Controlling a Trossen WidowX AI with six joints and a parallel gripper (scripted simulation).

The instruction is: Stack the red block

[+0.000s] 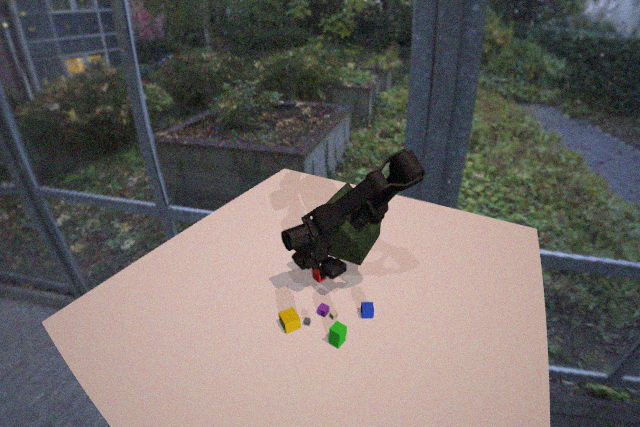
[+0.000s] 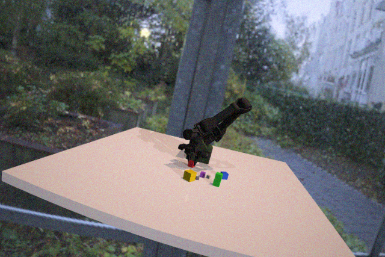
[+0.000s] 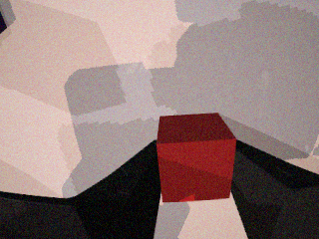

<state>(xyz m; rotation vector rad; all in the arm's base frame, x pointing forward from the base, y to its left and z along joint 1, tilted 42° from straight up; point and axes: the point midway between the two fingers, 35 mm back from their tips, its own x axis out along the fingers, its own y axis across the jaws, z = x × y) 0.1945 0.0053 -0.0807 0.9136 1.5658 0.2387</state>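
My gripper tip is now 170 mm short of the grey block and 50 mm to the right of it. Also, from my gripper tip: yellow block (200 mm ahead, 10 mm to the left, 10 mm above); purple block (120 mm ahead, 70 mm to the left); red block (10 mm above).
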